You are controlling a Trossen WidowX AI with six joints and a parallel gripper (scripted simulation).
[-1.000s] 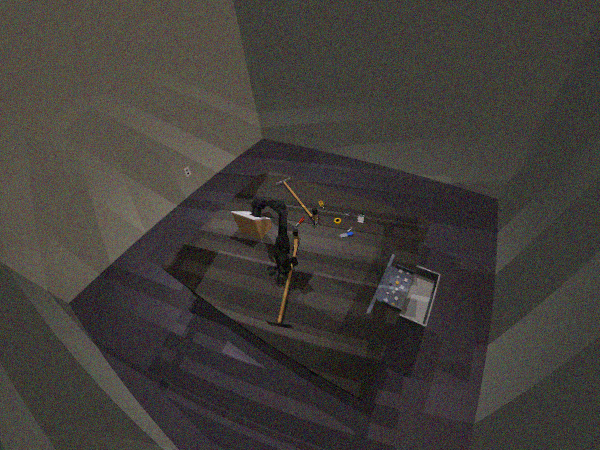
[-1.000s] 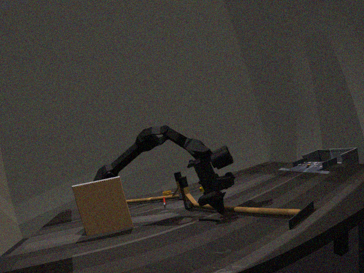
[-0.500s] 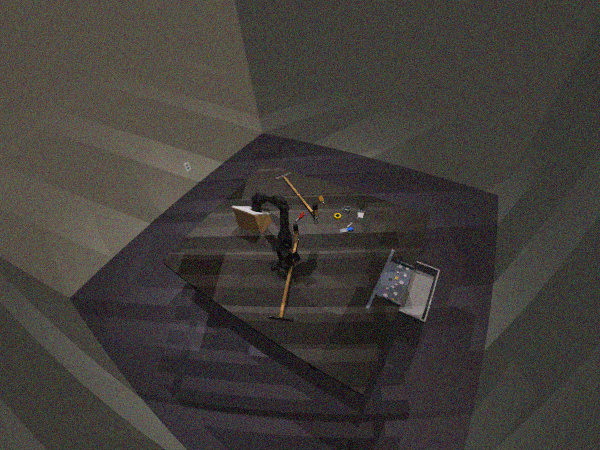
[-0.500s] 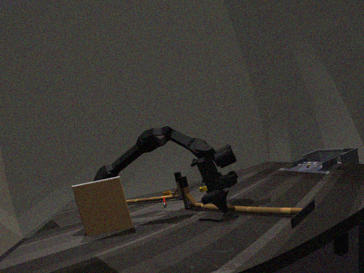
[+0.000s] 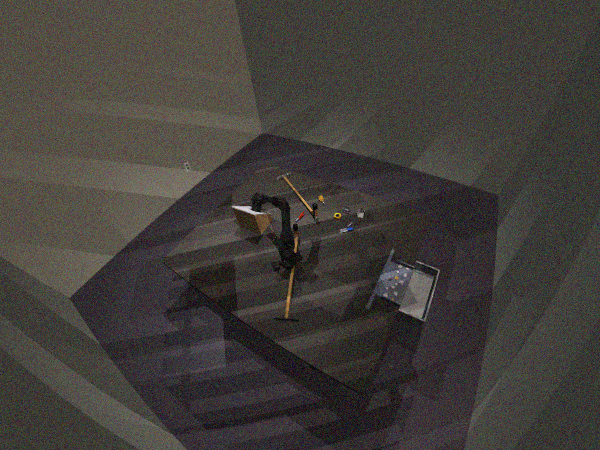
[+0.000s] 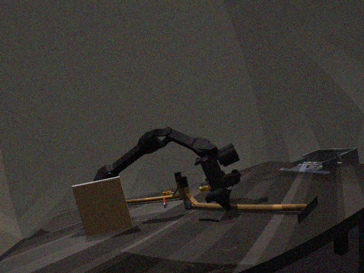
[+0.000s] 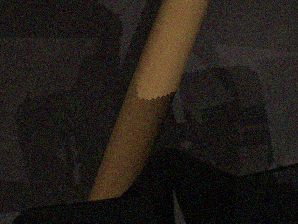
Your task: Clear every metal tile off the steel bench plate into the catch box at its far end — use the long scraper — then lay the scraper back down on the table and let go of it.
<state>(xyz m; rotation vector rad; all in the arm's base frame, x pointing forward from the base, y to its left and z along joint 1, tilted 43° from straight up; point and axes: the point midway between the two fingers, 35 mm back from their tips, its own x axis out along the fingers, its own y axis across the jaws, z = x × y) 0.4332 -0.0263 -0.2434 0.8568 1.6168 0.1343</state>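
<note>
The long scraper is 5 cm above my gripper tip, 3 cm ahead of it and 1 cm to the right of it. Round my gripper tip: red-handled tool: 39 cm to the left, 23 cm behind; then blue piece: 49 cm to the left, 12 cm ahead; then yellow ring: 56 cm to the left, 1 cm behind.
</note>
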